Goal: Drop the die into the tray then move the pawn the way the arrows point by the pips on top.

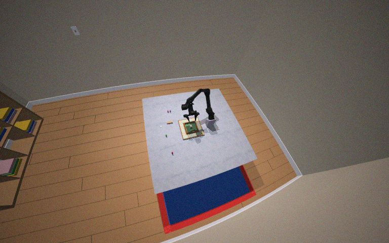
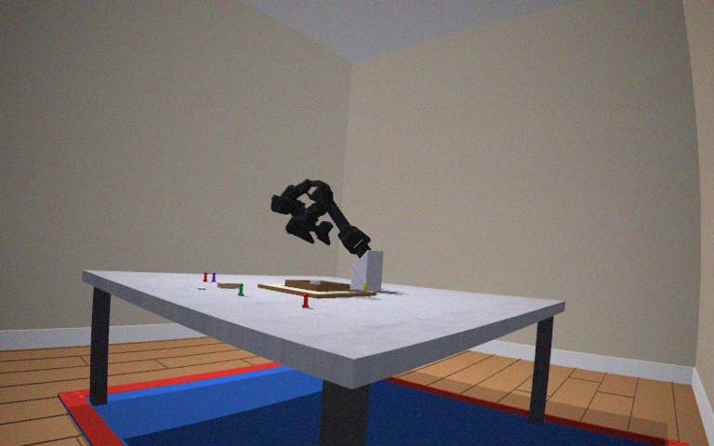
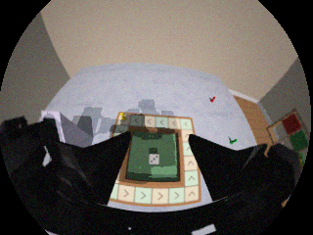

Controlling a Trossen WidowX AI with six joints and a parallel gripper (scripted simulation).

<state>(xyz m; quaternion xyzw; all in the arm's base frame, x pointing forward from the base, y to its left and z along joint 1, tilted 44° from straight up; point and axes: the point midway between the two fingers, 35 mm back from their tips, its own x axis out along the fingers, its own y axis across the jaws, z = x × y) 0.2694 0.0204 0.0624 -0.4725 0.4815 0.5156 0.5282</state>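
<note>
The yellow pawn is 110 mm behind my gripper tip, 110 mm to the left of it and 140 mm below it. The rest, counted from my gripper tip: small wooden block 250 mm ahead, 150 mm to the right, 160 mm below; green dice tray 10 mm to the right, 160 mm below; white die 20 mm to the right, 140 mm below.
</note>
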